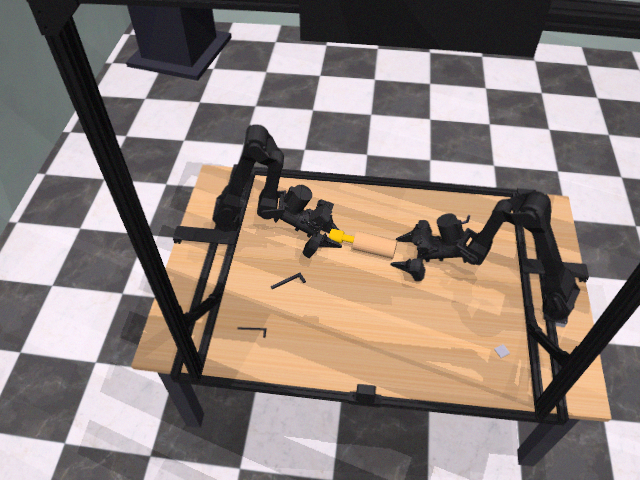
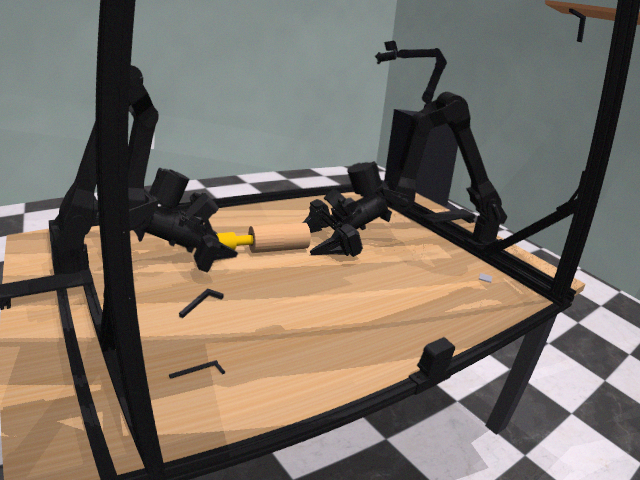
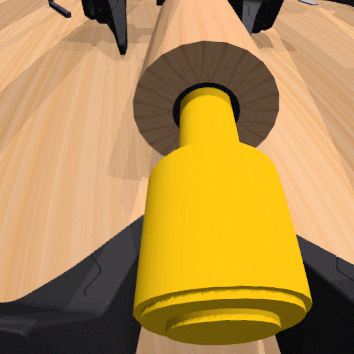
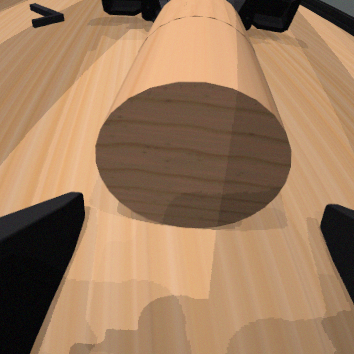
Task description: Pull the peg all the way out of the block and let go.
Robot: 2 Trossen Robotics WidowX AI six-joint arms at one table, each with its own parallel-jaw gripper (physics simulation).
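Places are measured from the left arm's base along level axes (x back, y right, z up), in centimetres.
Where they show: left gripper, fingertip midpoint: [image 1: 343, 242] [image 2: 234, 251] [image 3: 202, 227]; right gripper, fingertip midpoint: [image 1: 393, 251] [image 2: 301, 243] [image 4: 207, 211]; left arm's base, origin of the base link: [image 1: 227, 225] [image 2: 71, 269]; right arm's base, origin of the base link: [image 1: 555, 311] [image 2: 484, 238].
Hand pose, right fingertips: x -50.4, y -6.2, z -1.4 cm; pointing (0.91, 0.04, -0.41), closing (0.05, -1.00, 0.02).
Observation:
Things, the pixels of their centre, and the offset from my right fingertips. "pt": a spot on its surface instead. Level surfaces: height alone.
- light wooden cylinder, body centre: [image 4: 196, 77] [image 3: 199, 53] [image 2: 279, 237] [image 1: 374, 244] dx +5.6, dy +0.8, dz +2.2 cm
- yellow peg, body centre: [image 3: 207, 135] [image 2: 245, 240] [image 1: 350, 239] dx +13.0, dy +0.8, dz +2.2 cm
- small pale square, surface spot: [image 2: 484, 277] [image 1: 500, 350] pt dx -34.3, dy +23.3, dz -0.3 cm
- wooden table, its level: dz -0.5 cm
The block, a light wooden cylinder [image 1: 374, 244] [image 2: 281, 237] [image 3: 150, 65] [image 4: 192, 155], lies on its side near the middle of the table. The yellow peg [image 1: 337, 236] [image 2: 227, 240] [image 3: 220, 225] has its thin neck in the dark hole of the block's left end; its wide head is outside. My left gripper [image 1: 338, 236] [image 3: 202, 227] is shut on the peg's head. My right gripper [image 1: 395, 252] [image 2: 310, 238] [image 4: 207, 211] is open, its fingertips at the block's right end, one on either side, with nothing between them.
Two black L-shaped keys [image 1: 287, 281] [image 1: 252, 328] [image 2: 200, 302] [image 2: 196, 368] lie nearer the table's front left. A small pale square [image 1: 501, 351] [image 2: 484, 277] lies at the right. Black frame rails [image 1: 289, 391] run around the wooden table [image 1: 361, 356].

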